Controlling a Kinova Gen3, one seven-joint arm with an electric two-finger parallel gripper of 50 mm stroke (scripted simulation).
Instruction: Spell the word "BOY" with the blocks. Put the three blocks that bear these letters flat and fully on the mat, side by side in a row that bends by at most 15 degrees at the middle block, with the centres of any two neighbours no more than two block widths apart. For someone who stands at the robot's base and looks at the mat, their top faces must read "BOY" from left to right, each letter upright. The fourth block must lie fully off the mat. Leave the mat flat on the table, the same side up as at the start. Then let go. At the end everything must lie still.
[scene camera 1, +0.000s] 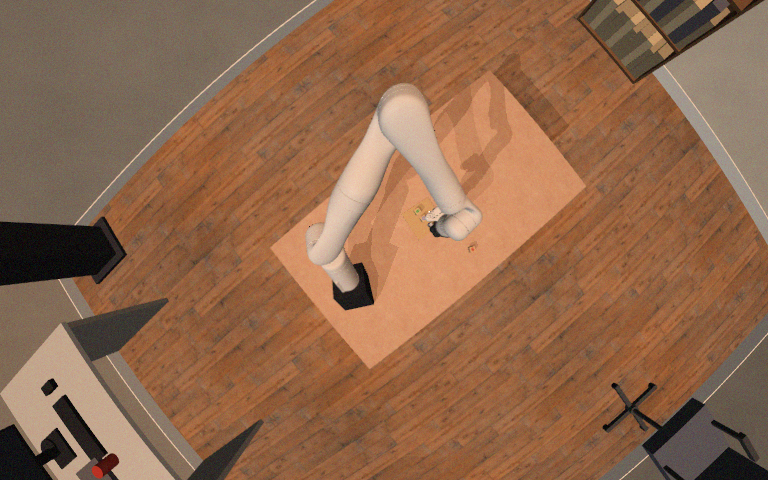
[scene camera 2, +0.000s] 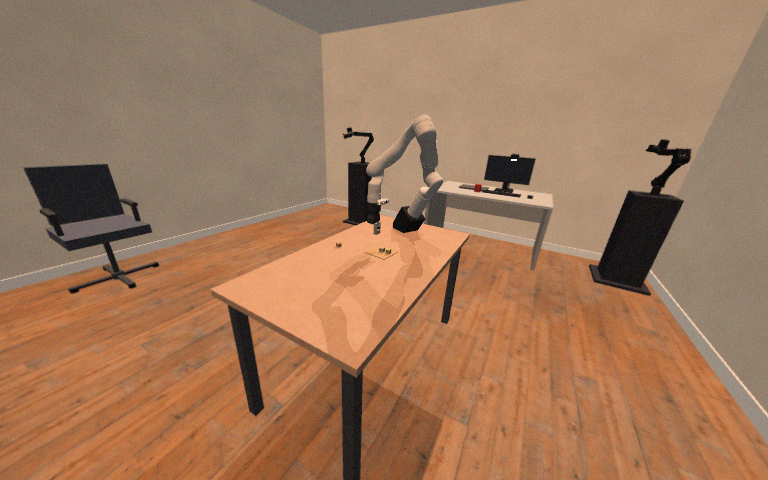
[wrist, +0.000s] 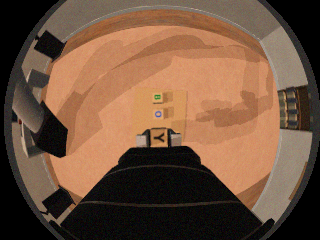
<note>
In view: the gripper (wrist: 159, 135) and a mat (wrist: 174, 101).
</note>
